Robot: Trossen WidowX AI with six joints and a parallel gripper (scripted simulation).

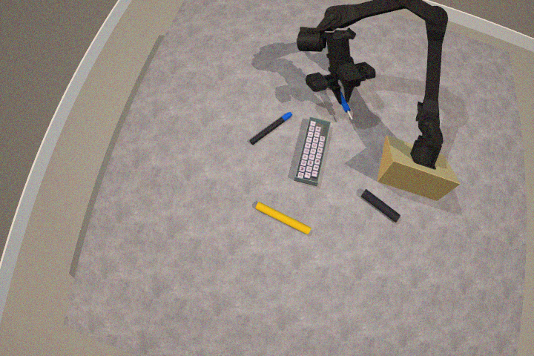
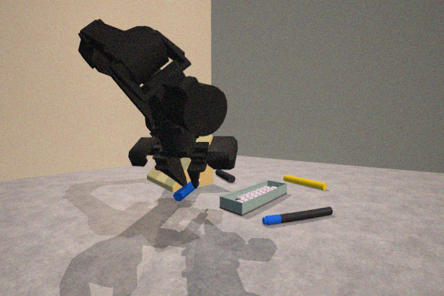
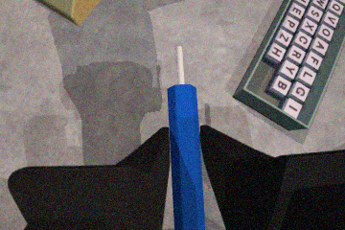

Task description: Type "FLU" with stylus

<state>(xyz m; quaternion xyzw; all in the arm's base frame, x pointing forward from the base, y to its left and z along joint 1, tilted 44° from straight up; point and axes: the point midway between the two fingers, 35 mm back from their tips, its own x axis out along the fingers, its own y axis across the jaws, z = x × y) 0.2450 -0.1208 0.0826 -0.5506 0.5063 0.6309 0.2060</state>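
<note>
The blue stylus lies 1 cm to the left of my gripper tip and 1 cm behind it. From my gripper tip the other things lie so: blue-capped pen 16 cm ahead, 9 cm to the left, 5 cm below; grey stylus tip 4 cm to the left, 3 cm behind; black rod 25 cm to the left, 16 cm behind, 4 cm below.
</note>
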